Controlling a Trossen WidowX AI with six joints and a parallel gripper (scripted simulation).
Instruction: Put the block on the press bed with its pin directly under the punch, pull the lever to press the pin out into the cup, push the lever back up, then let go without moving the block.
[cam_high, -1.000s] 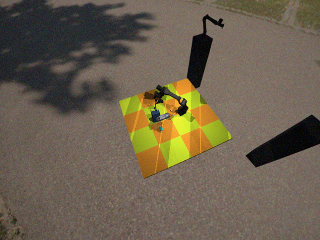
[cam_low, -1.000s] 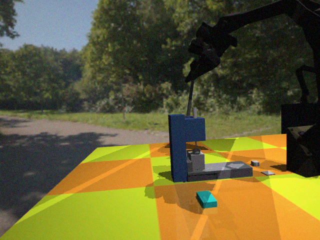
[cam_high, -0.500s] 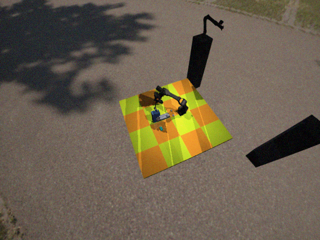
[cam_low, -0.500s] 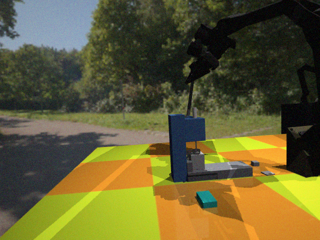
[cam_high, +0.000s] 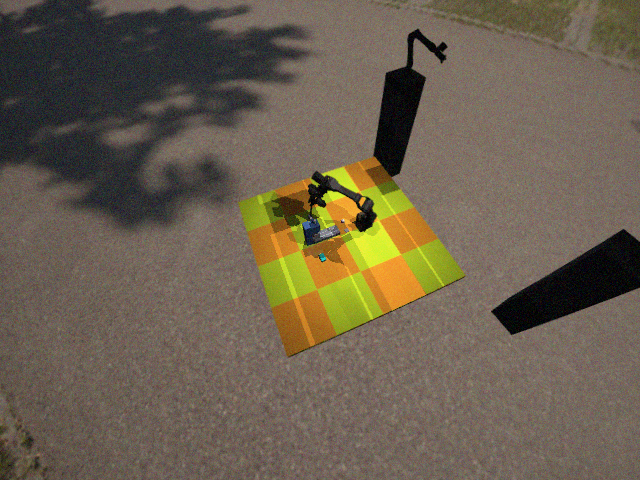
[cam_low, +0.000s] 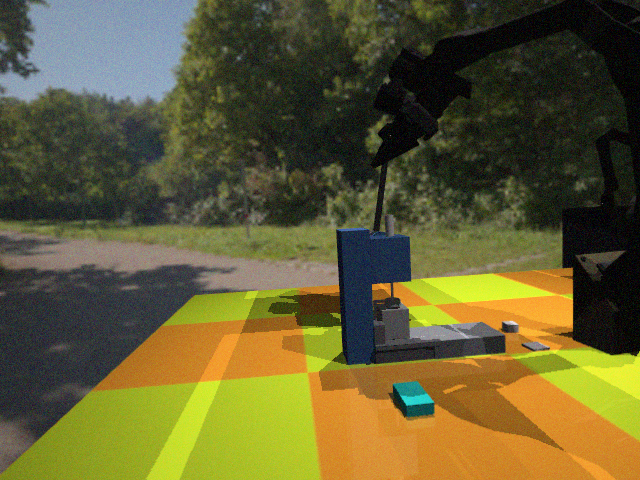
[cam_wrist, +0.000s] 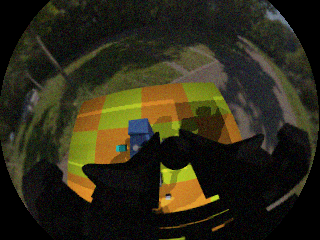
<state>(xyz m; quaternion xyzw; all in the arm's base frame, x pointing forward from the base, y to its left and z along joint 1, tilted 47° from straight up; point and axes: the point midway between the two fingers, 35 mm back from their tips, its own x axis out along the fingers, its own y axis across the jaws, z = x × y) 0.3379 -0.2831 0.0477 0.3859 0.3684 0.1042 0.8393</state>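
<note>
Now: gripper tip 5 cm above the lever, 1 cm to the right of it and 1 cm past it. From my gripper tip the other things lie so: cyan block: 32 cm below, 24 cm to the left, 5 cm ahead; thin punch: 17 cm below, 7 cm to the left; small grey cube: 32 cm below, 24 cm behind, 4 cm to the left.
</note>
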